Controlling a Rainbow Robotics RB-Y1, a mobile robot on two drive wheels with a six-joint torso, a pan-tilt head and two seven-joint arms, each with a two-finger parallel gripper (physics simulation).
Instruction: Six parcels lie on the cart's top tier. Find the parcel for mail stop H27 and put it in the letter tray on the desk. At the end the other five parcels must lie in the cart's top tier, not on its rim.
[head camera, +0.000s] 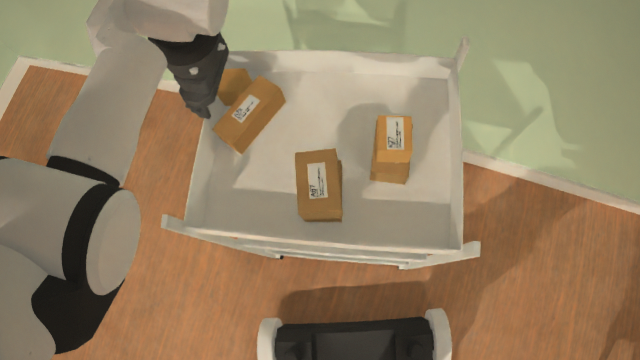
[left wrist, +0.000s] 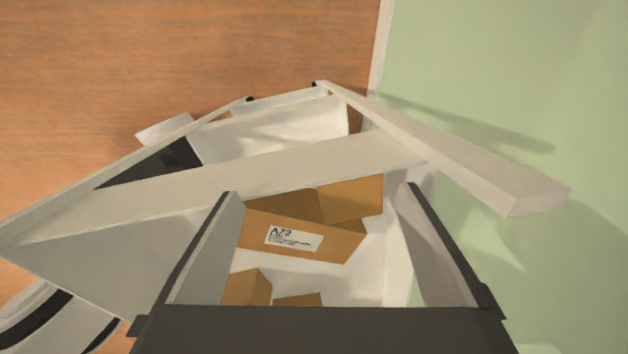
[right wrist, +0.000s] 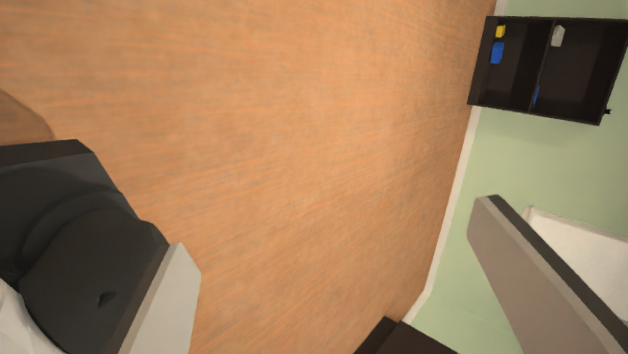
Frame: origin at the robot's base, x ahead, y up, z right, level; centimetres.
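Seen in the pictures: left gripper, fingertip midpoint: (head camera: 213, 87) (left wrist: 316, 196); right gripper, fingertip midpoint: (right wrist: 329, 238); robot's base, origin of the base link: (head camera: 354, 340).
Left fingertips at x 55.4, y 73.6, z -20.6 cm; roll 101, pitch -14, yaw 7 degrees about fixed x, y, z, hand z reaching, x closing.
Observation:
Offsets run from my left fingertips to a thing's top centre.
The cart's top tier (head camera: 455, 150) (left wrist: 260, 172) holds brown parcels. An angled parcel @(dx -3.9, dy -2.0, dz +5.6 cm) (head camera: 257, 122) (left wrist: 300, 255), labelled A72 in the left wrist view, touches a parcel @(dx +2.2, dy -1.6, dz +2.4 cm) (head camera: 233, 85) (left wrist: 352, 197) whose label is hidden. In the head view, a parcel @(dx -19.3, dy +2.8, dz +18.0 cm) (head camera: 330, 200) with a blurred label lies near the middle, with another's edge showing under it. At the right, a small parcel @(dx -13.0, dy +2.8, dz +29.7 cm) (head camera: 382, 145) with a blurred label sits on another @(dx -13.2, dy -2.2, dz +29.7 cm) (head camera: 390, 176). My left gripper (head camera: 202, 114) (left wrist: 316, 196) is open and empty, above the tier's left rim. My right gripper (right wrist: 329, 238) is open and empty, away from the cart. Letter tray and desk do not show.
A corner post (head camera: 462, 52) (left wrist: 475, 155) rises above the cart's rim. The robot's base (head camera: 354, 345) is below the cart in the head view. The right wrist view shows a dark shelf unit (right wrist: 479, 75), a white panel (right wrist: 595, 245) and a dark piece of furniture (right wrist: 400, 340).

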